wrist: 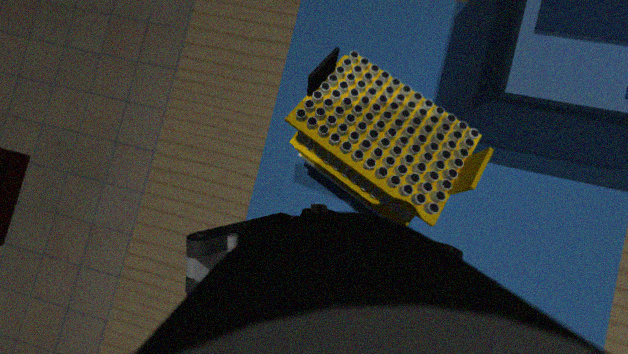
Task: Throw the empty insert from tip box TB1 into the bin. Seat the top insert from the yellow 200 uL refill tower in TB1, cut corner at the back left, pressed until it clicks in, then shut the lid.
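The yellow 200 uL refill tower [386, 136] stands on the blue mat [527, 237]. Its top insert is full of grey tips, and lower yellow layers show under its near edge. A yellow tab [474, 169] sticks out on its right side and a black tab [322, 70] on its far left. My gripper [317, 214] fills the bottom of the wrist view as a dark mass. Its fingers are shut with nothing between them, just in front of the tower's near lower edge. A dark blue open box [483, 114] with a paler inside stands at the top right, partly cut off.
The mat lies on a wooden table top [210, 132]. Left of it is a tiled floor [65, 132] with a dark red square opening [10, 193] at the left edge.
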